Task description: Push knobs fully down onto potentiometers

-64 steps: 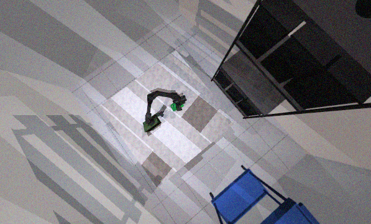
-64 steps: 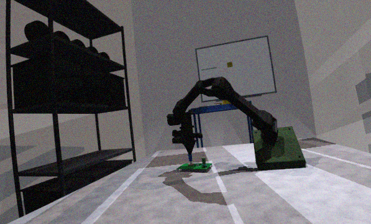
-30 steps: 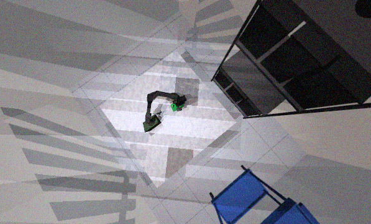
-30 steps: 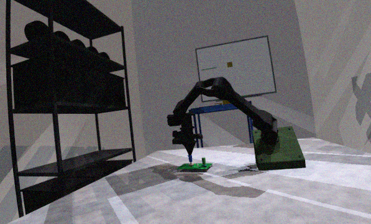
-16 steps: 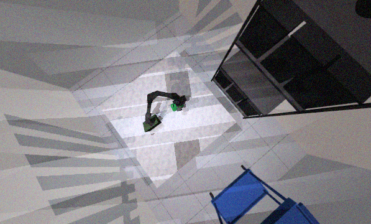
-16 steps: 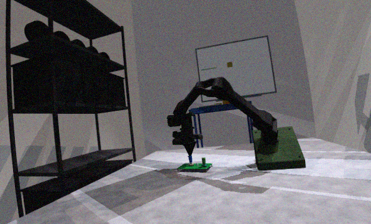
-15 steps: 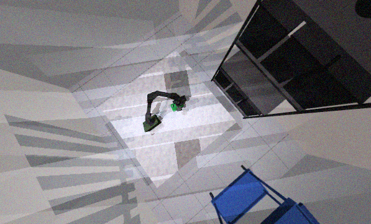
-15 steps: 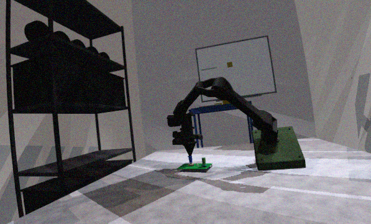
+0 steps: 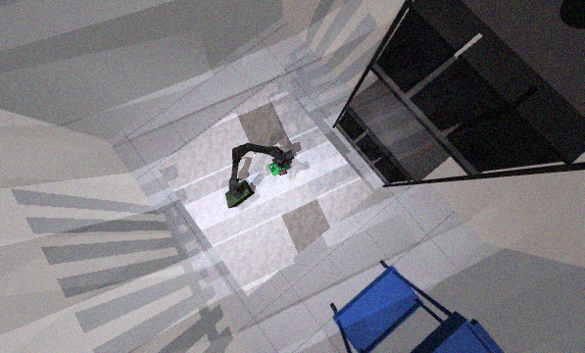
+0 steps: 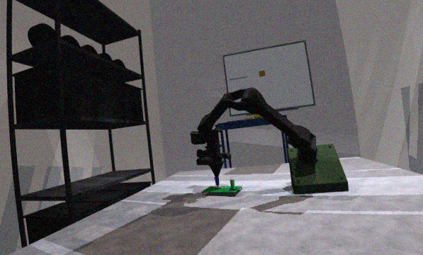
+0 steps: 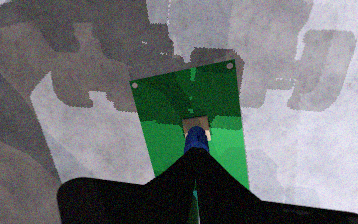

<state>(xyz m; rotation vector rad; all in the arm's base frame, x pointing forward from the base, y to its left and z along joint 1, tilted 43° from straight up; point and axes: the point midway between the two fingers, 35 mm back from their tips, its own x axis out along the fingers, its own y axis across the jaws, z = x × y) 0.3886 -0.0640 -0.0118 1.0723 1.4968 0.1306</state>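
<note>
Now: gripper tip 2 cm above the blue knob. The rest, counted from my gripper tip: green knob: 7 cm behind, 4 cm to the left, 2 cm below.
</note>
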